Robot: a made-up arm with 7 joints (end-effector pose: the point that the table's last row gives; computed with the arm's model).
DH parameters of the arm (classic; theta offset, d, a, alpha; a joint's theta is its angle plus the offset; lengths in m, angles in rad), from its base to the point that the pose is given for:
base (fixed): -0.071 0 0 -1.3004
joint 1: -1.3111 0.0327 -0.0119 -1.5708
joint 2: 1.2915 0 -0.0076 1.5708
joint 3: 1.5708 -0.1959 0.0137 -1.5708
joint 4: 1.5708 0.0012 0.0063 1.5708
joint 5: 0 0.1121 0 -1.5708
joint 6: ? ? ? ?
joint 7: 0 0 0 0
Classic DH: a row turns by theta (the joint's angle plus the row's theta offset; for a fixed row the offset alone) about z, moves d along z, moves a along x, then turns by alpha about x.
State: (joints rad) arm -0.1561 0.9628 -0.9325 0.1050 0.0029 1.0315 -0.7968
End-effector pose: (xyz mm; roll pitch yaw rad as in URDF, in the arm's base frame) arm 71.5 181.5 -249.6 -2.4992 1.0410 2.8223
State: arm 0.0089 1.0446 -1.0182 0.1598 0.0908 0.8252 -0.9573
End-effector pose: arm 19.7 202.1 -250.7 -2.2535 0.7734 2.9449
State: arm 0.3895 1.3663 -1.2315 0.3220 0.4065 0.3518 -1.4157
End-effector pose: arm -89.9 269.8 -179.9 -1.9695 -0.1968 2.8346
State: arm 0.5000 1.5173 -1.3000 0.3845 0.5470 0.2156 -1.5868
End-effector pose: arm -106.0 296.5 -132.4 -1.8845 -0.6123 2.7010
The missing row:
joint 6: -1.5708 0 0.0513 1.5708
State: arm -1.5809 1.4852 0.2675 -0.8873 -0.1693 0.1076 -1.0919
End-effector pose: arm 36.7 81.1 144.8 2.4815 -0.0865 -0.8856
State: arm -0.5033 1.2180 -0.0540 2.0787 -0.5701 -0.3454 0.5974
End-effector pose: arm 18.2 362.0 -110.7 0.9019 -0.2826 1.9585
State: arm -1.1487 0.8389 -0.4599 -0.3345 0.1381 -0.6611 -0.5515
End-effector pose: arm 201.2 27.0 21.4 1.8201 0.0389 -1.6458
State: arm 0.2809 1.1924 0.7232 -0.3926 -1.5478 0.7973 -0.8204
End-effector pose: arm 115.3 210.9 -45.3 -0.5160 0.1993 -1.0471
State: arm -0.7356 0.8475 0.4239 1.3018 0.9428 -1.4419 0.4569
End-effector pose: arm 209.5 228.4 -143.3 1.1166 -0.4871 -0.3573
